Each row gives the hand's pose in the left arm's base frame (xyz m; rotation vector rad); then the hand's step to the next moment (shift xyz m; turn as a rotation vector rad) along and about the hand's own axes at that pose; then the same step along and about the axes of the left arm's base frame.
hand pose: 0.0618 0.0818 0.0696 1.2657 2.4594 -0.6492
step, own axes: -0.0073 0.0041 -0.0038 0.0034 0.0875 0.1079
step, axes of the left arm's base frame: 0.0073 -0.0009 0.0055 0.0761 -0.0090 -0.1159
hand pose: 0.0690 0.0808 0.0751 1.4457 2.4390 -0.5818
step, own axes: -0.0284 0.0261 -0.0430 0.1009 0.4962 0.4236
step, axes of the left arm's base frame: 0.0361 0.0087 0.0442 0.3911 0.0985 -0.5227
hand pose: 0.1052 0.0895 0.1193 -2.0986 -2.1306 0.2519
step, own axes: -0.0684 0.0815 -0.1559 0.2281 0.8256 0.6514
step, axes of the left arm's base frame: 0.1144 -0.0641 0.1357 0.6613 0.2252 -0.8185
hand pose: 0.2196 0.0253 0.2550 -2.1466 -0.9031 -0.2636
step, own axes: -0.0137 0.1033 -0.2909 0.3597 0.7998 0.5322
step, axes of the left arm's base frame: 0.0896 -0.2653 0.1306 0.7513 0.2180 -0.6636
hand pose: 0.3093 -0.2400 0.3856 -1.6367 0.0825 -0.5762
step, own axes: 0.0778 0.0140 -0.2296 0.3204 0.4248 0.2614
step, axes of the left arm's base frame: -0.0229 -0.2409 0.0200 0.5027 0.0474 -0.3106
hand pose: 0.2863 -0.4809 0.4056 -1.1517 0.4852 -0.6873
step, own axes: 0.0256 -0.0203 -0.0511 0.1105 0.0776 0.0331
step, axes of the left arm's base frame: -0.0212 -0.0568 0.0015 0.1185 -0.0380 -0.0619
